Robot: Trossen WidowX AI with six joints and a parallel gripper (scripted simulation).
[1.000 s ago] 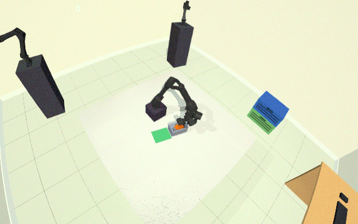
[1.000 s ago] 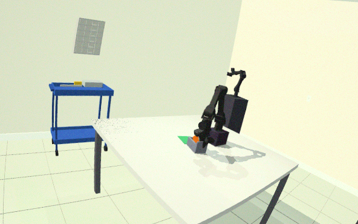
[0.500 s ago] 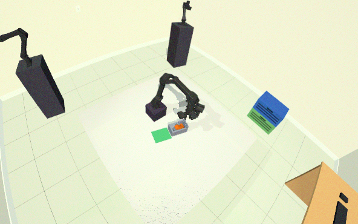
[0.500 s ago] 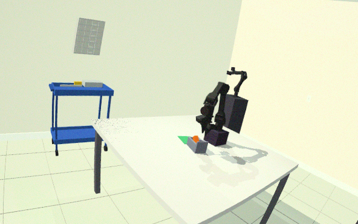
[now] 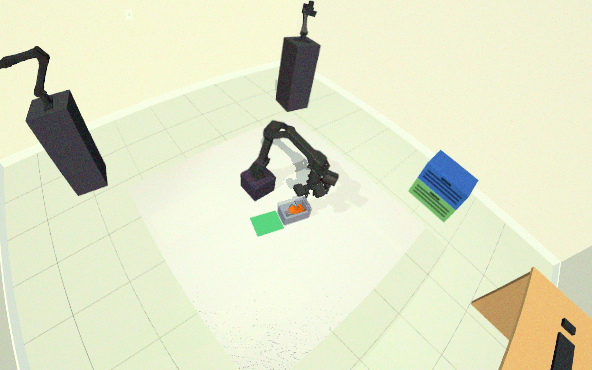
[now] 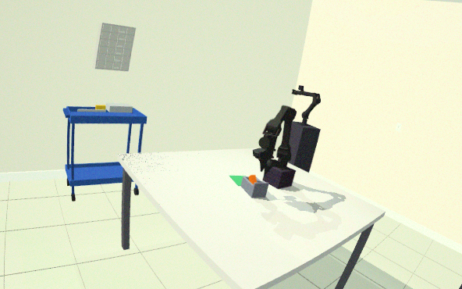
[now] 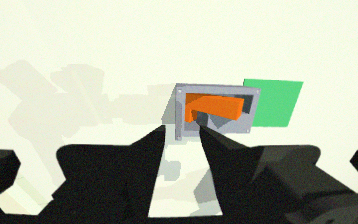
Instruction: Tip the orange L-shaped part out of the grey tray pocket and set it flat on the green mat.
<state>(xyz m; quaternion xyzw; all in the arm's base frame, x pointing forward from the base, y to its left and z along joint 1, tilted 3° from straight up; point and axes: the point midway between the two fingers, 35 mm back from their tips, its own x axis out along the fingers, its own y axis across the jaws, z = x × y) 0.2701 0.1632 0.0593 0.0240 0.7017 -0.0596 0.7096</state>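
The orange L-shaped part lies 10 mm behind my gripper tip, 40 mm to the right of it and 110 mm below it. Also, from my gripper tip: green mat: 30 mm behind, 220 mm to the right, 160 mm below.
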